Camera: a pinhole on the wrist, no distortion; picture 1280 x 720 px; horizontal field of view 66.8 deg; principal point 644.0 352.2 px. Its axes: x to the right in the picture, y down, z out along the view. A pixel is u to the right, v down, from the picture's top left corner.
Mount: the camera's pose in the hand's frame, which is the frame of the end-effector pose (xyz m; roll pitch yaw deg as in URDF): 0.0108 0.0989 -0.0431 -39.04 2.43 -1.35
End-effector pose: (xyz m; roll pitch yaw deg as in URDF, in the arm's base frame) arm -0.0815 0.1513 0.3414 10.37 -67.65 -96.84
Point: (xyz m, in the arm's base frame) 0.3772 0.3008 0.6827
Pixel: 1070 612
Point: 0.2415 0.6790 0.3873
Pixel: 278 119
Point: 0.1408 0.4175 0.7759
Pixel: 1193 36
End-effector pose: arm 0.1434 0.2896 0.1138 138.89 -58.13 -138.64
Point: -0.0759 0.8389 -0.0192
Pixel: 148 531
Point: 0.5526 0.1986 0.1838
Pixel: behind the camera
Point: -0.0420 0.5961 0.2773
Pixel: 908 657
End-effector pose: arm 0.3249 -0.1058 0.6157 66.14 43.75 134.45
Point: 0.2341 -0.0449 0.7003
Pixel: 691 83
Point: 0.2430 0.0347 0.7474
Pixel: 663 89
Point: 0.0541 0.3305 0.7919
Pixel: 1088 374
